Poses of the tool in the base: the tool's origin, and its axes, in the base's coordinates. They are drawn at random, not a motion.
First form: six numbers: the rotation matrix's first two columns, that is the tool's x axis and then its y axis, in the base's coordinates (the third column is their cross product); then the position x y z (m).
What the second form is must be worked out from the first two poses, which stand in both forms.
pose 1, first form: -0.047 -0.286 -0.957 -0.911 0.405 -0.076 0.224 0.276 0.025
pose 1, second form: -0.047 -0.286 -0.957 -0.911 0.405 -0.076 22.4 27.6 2.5
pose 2, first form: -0.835 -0.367 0.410 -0.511 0.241 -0.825 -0.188 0.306 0.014
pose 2, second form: -0.835 -0.367 0.410 -0.511 0.241 -0.825 -18.8 30.6 1.4
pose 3, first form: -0.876 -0.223 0.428 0.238 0.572 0.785 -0.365 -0.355 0.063
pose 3, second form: -0.876 -0.223 0.428 0.238 0.572 0.785 -36.5 -35.5 6.3
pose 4, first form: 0.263 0.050 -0.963 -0.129 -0.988 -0.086 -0.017 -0.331 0.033
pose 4, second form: 0.263 0.050 -0.963 -0.129 -0.988 -0.086 -1.7 -33.1 3.3
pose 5, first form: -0.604 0.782 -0.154 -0.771 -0.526 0.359 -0.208 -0.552 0.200
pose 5, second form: -0.604 0.782 -0.154 -0.771 -0.526 0.359 -20.8 -55.2 20.0
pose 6, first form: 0.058 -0.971 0.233 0.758 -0.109 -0.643 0.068 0.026 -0.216
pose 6, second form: 0.058 -0.971 0.233 0.758 -0.109 -0.643 6.8 2.6 -21.6
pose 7, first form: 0.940 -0.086 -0.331 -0.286 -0.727 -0.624 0.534 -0.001 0.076
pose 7, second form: 0.940 -0.086 -0.331 -0.286 -0.727 -0.624 53.4 -0.1 7.6
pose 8, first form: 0.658 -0.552 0.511 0.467 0.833 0.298 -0.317 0.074 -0.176
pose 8, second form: 0.658 -0.552 0.511 0.467 0.833 0.298 -31.7 7.4 -17.6
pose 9, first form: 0.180 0.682 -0.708 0.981 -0.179 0.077 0.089 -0.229 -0.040
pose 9, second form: 0.180 0.682 -0.708 0.981 -0.179 0.077 8.9 -22.9 -4.0
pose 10, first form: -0.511 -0.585 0.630 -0.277 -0.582 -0.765 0.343 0.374 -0.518
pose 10, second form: -0.511 -0.585 0.630 -0.277 -0.582 -0.765 34.3 37.4 -51.8
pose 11, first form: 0.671 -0.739 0.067 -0.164 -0.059 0.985 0.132 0.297 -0.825
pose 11, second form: 0.671 -0.739 0.067 -0.164 -0.059 0.985 13.2 29.7 -82.5
